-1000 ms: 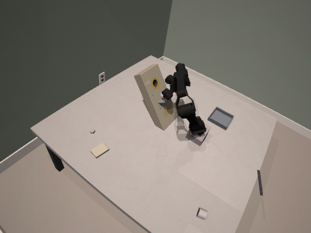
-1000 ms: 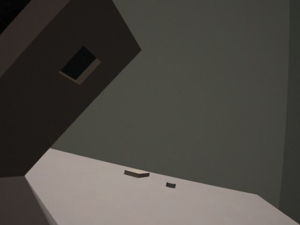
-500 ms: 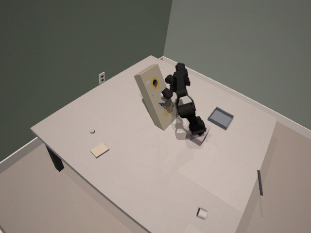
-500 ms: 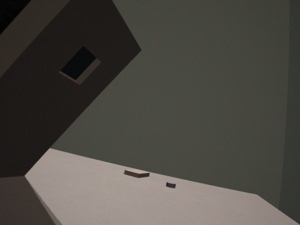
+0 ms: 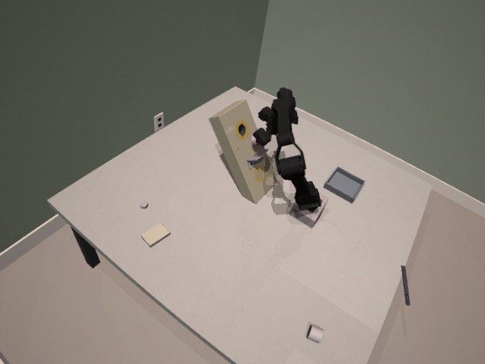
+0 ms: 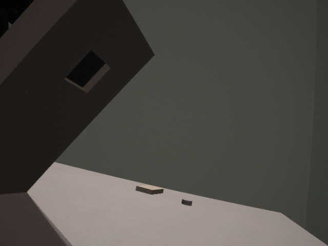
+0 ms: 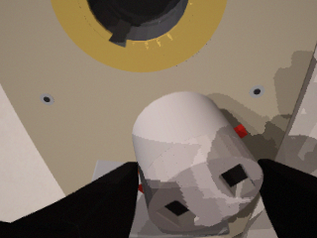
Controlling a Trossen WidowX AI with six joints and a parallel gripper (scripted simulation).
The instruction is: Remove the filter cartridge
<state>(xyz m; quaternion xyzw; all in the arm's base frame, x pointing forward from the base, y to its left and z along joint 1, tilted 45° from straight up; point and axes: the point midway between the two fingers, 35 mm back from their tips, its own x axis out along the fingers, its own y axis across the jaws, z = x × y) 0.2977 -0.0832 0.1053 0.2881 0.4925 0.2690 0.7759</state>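
Right now my gripper tip is 320 mm past the grey tray, 310 mm to the left of it and 220 mm above it. Also, from my gripper tip: tan service panel (40 mm ahead, 30 mm to the left, 70 mm below); then white round cartridge (right at my gripper tip); then grey bracket (10 mm behind, 20 mm to the left, 80 mm below).
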